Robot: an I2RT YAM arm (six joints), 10 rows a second.
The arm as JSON. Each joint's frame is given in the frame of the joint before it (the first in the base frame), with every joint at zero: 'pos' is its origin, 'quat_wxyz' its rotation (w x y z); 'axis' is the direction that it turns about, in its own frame. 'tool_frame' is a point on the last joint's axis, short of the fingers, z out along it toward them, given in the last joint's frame.
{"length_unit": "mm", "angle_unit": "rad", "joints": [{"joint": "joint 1", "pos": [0.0, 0.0, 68.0], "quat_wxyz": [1.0, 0.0, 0.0, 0.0], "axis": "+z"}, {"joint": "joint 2", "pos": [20.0, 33.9, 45.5], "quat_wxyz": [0.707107, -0.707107, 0.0, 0.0], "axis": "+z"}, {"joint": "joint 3", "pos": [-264.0, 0.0, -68.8], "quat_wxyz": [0.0, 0.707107, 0.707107, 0.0], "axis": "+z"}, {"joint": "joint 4", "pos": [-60.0, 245.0, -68.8], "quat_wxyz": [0.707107, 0.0, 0.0, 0.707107], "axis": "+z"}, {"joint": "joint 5", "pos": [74.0, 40.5, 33.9], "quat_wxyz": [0.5, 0.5, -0.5, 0.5], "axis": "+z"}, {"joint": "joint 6", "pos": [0.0, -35.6, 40.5], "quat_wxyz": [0.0, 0.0, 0.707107, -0.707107], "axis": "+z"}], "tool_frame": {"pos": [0.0, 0.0, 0.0], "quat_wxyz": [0.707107, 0.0, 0.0, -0.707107]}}
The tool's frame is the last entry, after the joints.
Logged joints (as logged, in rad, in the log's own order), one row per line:
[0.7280, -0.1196, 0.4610, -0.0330, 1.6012, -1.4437]
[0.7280, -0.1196, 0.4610, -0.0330, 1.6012, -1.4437]
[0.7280, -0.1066, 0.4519, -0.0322, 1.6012, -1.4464]
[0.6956, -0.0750, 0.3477, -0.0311, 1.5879, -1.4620]
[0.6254, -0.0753, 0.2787, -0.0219, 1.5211, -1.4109]
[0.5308, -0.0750, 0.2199, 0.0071, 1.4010, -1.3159]
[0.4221, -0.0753, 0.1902, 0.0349, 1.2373, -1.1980]
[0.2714, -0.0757, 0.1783, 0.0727, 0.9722, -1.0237]
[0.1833, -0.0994, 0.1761, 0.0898, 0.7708, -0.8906]
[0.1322, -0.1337, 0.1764, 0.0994, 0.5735, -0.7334]
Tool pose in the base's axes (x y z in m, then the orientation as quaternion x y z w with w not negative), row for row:
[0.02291, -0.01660, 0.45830, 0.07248, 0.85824, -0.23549, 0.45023]
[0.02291, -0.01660, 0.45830, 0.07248, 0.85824, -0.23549, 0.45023]
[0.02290, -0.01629, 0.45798, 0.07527, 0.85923, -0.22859, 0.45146]
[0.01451, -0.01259, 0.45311, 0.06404, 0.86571, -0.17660, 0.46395]
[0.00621, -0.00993, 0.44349, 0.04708, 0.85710, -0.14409, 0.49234]
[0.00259, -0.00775, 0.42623, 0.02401, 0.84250, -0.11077, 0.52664]
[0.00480, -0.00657, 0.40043, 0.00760, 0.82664, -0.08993, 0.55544]
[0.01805, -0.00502, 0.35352, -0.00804, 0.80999, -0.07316, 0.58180]
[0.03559, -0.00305, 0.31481, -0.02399, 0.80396, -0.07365, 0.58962]
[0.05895, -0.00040, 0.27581, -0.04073, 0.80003, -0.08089, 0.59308]
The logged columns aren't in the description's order. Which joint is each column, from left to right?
Columns, left to right: joint 2, joint 6, joint 5, joint 1, joint 3, joint 4.
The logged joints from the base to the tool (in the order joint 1, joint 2, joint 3, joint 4, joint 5, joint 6), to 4 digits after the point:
[-0.0330, 0.7280, 1.6012, -1.4437, 0.4610, -0.1196]
[-0.0330, 0.7280, 1.6012, -1.4437, 0.4610, -0.1196]
[-0.0322, 0.7280, 1.6012, -1.4464, 0.4519, -0.1066]
[-0.0311, 0.6956, 1.5879, -1.4620, 0.3477, -0.0750]
[-0.0219, 0.6254, 1.5211, -1.4109, 0.2787, -0.0753]
[0.0071, 0.5308, 1.4010, -1.3159, 0.2199, -0.0750]
[0.0349, 0.4221, 1.2373, -1.1980, 0.1902, -0.0753]
[0.0727, 0.2714, 0.9722, -1.0237, 0.1783, -0.0757]
[0.0898, 0.1833, 0.7708, -0.8906, 0.1761, -0.0994]
[0.0994, 0.1322, 0.5735, -0.7334, 0.1764, -0.1337]

